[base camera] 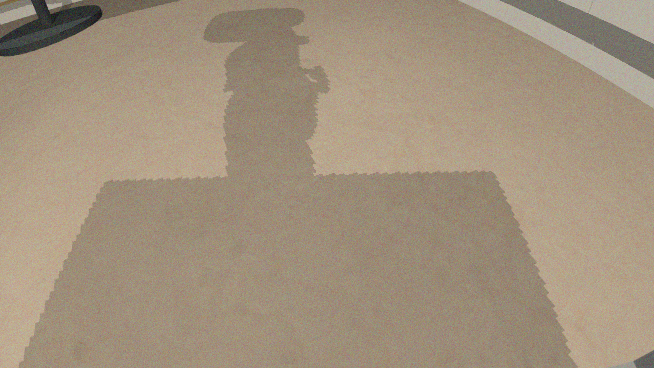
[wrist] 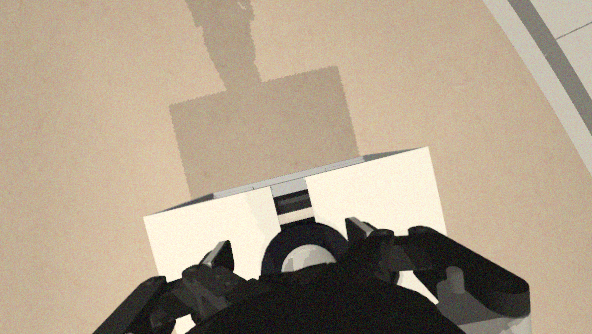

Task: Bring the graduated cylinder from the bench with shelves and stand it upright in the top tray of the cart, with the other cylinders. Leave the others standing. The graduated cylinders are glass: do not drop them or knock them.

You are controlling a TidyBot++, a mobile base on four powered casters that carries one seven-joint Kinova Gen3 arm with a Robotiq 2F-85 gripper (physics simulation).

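Places are measured from the arm's base along level axes (x ahead, y left, z up), in metres.
Pixels of known places: gripper, between the fingertips: [wrist: 290, 241].
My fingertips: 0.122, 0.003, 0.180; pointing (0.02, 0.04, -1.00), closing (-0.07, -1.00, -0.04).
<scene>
Behind a point stands the place of what it marks, as x, y, z.
My gripper [wrist: 290, 241] @[0.122, 0.003, 0.180] is open and empty, with its two dark fingers standing wide apart over the white top of my own base in the wrist view. The graduated cylinder, the bench with shelves, the cart and its top tray do not show clearly in either view.
A dark round foot with a post [base camera: 50, 31] stands on the tan floor at the upper left of the base camera view. A pale cabinet base with a grey band [base camera: 595, 42] @[0.919, -0.765, -0.320] [wrist: 555, 65] @[0.296, -1.014, -0.317] runs along the right. My shadow lies on the floor ahead.
</scene>
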